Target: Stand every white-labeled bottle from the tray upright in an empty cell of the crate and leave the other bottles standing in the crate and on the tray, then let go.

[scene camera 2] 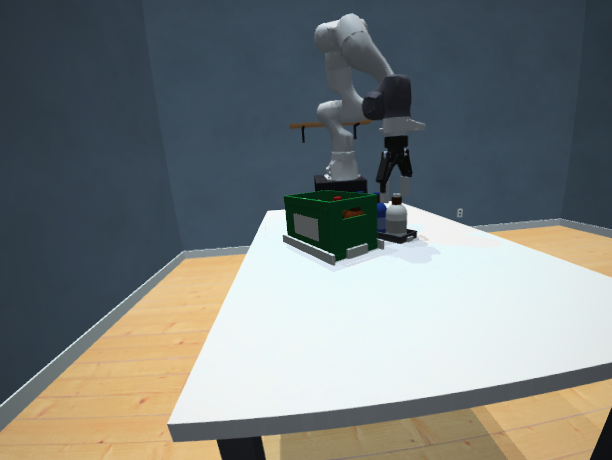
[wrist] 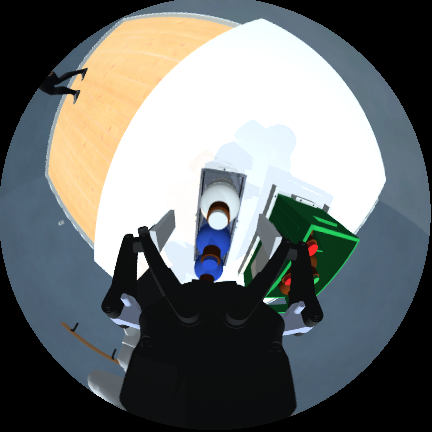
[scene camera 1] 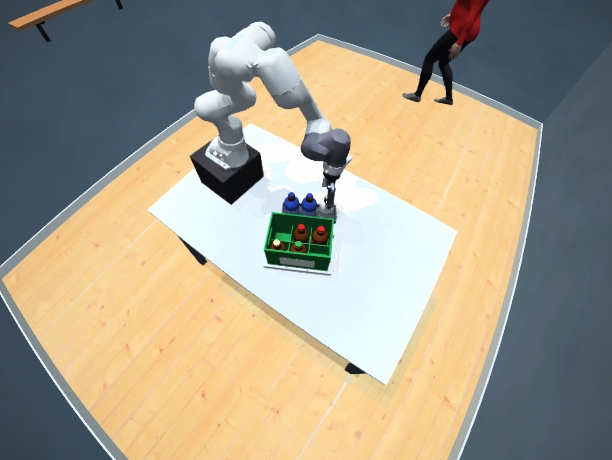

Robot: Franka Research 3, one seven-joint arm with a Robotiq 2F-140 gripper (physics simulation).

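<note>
The white-labeled bottle [scene camera 1: 326, 208] [scene camera 2: 396, 220] [wrist: 218, 196], with a white cap, stands upright at one end of the dark tray [scene camera 2: 412, 234]. Two blue bottles [scene camera 1: 291, 204] [scene camera 1: 309, 204] [wrist: 215, 240] stand beside it in a row. My gripper [scene camera 1: 330, 202] [scene camera 2: 395, 190] [wrist: 215, 220] is open, pointing down near the white bottle's top. In the wrist view its fingers appear on either side of the cap, apart from it. The green crate [scene camera 1: 321, 261] [scene camera 2: 356, 236] [wrist: 292, 220] holds two red-capped bottles, one cream-capped and one green-capped. Its back-left and front-right cells look empty in scene camera 1.
The crate stands close beside the tray, with low grey rails [scene camera 1: 295, 270] [scene camera 2: 309, 250] along its base. The robot's black pedestal [scene camera 1: 232, 180] [scene camera 2: 340, 184] stands on the white table [scene camera 1: 375, 300] [scene camera 2: 380, 325] behind them. A person [scene camera 1: 442, 55] stands off the table.
</note>
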